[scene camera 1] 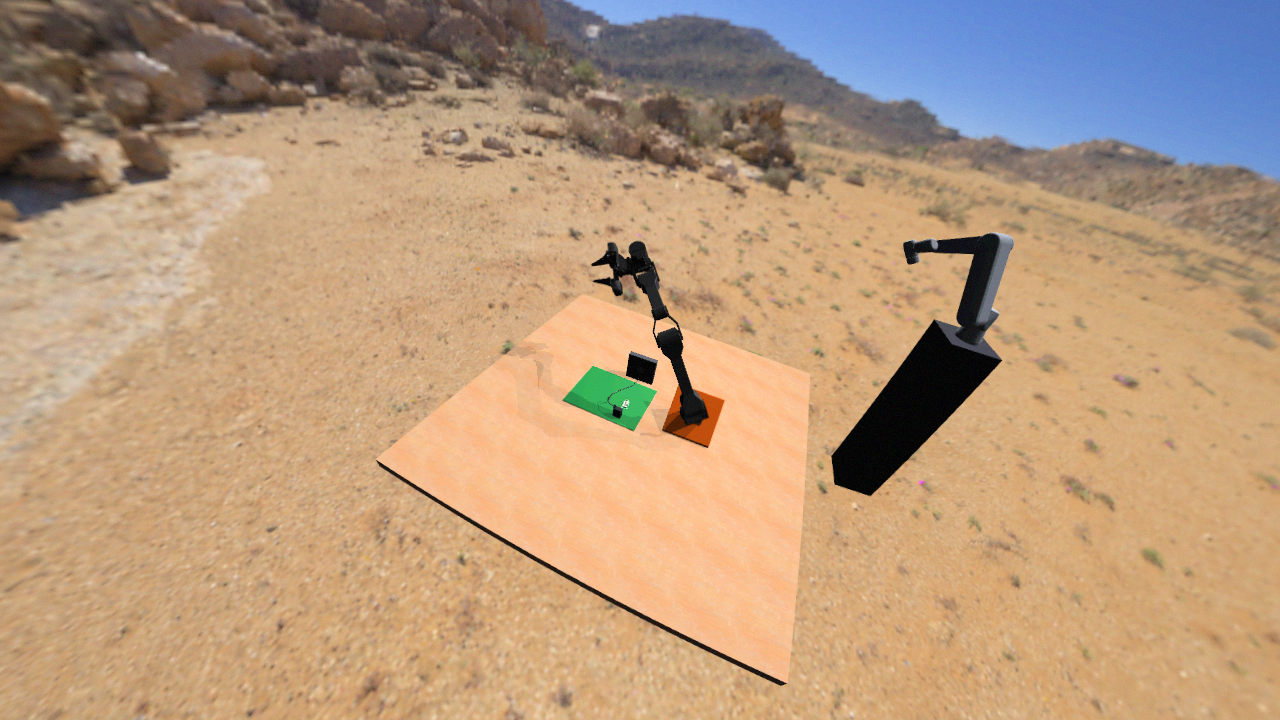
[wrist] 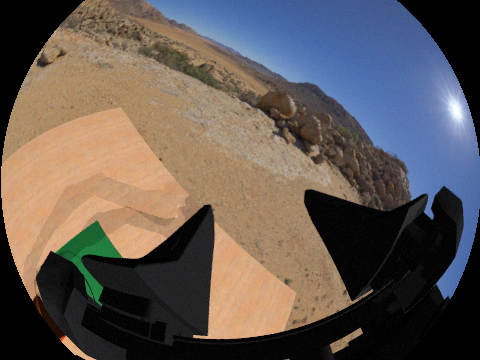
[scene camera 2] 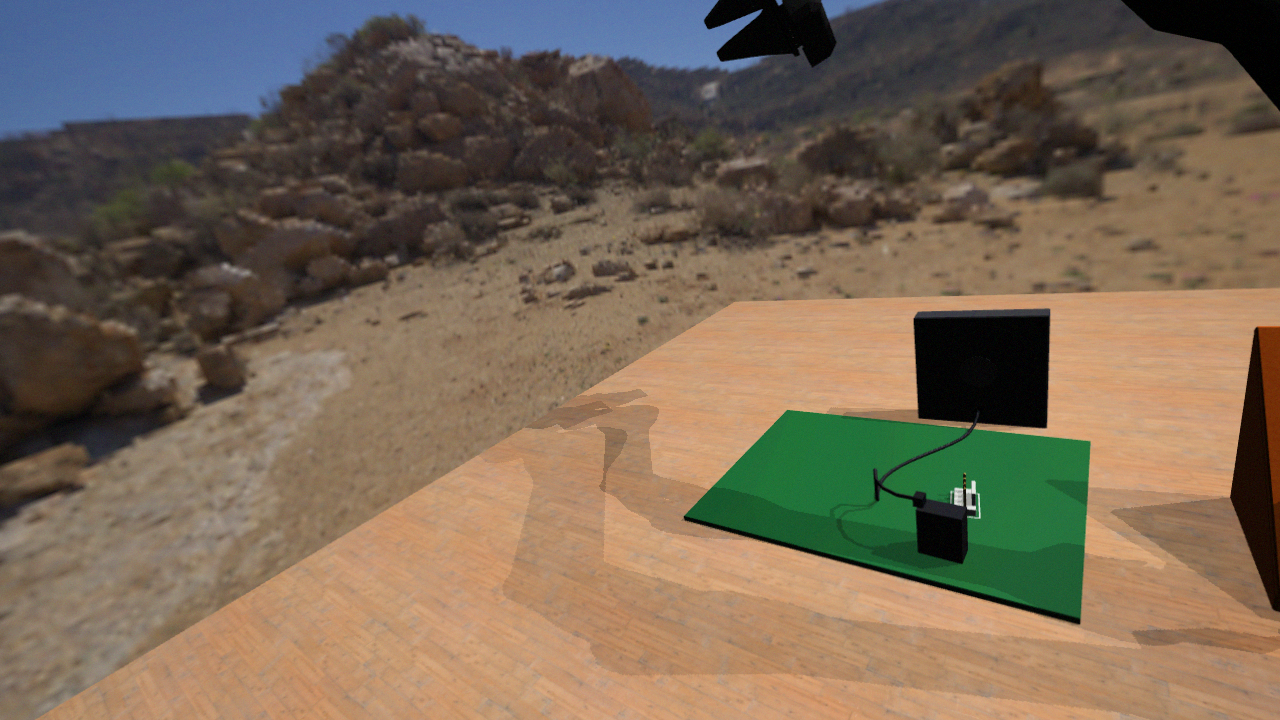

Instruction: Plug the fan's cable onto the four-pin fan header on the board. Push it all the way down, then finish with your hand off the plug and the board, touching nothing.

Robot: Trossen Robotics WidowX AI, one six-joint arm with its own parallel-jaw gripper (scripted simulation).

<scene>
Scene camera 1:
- my gripper
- black square fan
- green board
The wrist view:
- my gripper
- green board
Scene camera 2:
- my gripper
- black plug
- black square fan
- green board
</scene>
